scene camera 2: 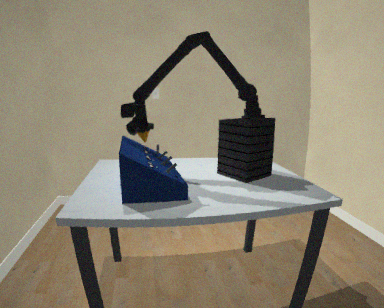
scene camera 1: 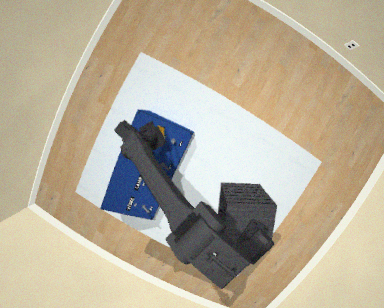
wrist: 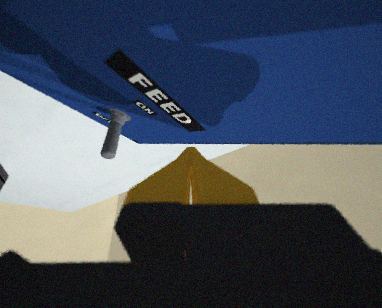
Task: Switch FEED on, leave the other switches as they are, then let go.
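Pixels of known places: gripper, between the fingertips: [scene camera 2: 145,141] [scene camera 1: 162,128] [wrist: 190,153]; arm's base, origin of its link: [scene camera 2: 253,118] [scene camera 1: 252,234].
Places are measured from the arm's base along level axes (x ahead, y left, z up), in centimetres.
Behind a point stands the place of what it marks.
The blue sloped switch box [scene camera 1: 118,182] @(x 59.1, y 13.9, z -12.5 cm) [scene camera 2: 150,180] @(x 50.5, y 29.7, z -20.7 cm) [wrist: 310,90] @(x 60.7, y -14.1, z -12.8 cm) stands on the table. The FEED label [wrist: 160,101] @(x 52.9, y -13.0, z -16.7 cm) and its ON label [wrist: 145,107] @(x 51.0, y -13.3, z -17.7 cm) show in the wrist view, with the OFF label partly behind the lever. The grey FEED lever [scene camera 2: 158,148] @(x 45.9, y -13.3, z -17.2 cm) [wrist: 111,137] @(x 46.7, y -13.5, z -16.8 cm) stands nearly upright in scene camera 2, tilted to the ON side, unlike the other levers, which lean toward the low front edge. My gripper [scene camera 1: 161,131] @(x 52.8, y -16.8, z -14.2 cm) [scene camera 2: 145,140] @(x 52.8, y -16.8, z -14.2 cm) [wrist: 190,153] @(x 52.8, y -16.8, z -14.2 cm) is shut and empty. Its yellow tips are above the upper panel, on the ON side of the lever and apart from it.
The LAMP label [scene camera 1: 138,183] @(x 51.2, y 11.0, z -16.6 cm) and VALVE label [scene camera 1: 130,203] @(x 50.2, y 22.4, z -16.6 cm) mark other switches, and the VALVE lever [scene camera 1: 146,209] @(x 42.1, y 21.5, z -17.8 cm) leans away from its label. My arm hides part of the box from above. The dark ribbed pedestal [scene camera 1: 247,200] @(x 8.2, y -10.1, z -6.0 cm) [scene camera 2: 245,150] @(x 7.7, y 10.7, z -14.2 cm) stands on the white table [scene camera 1: 240,135] @(x 20.2, y -31.2, z -29.4 cm) [scene camera 2: 100,212] @(x 68.6, y 38.2, z -29.4 cm).
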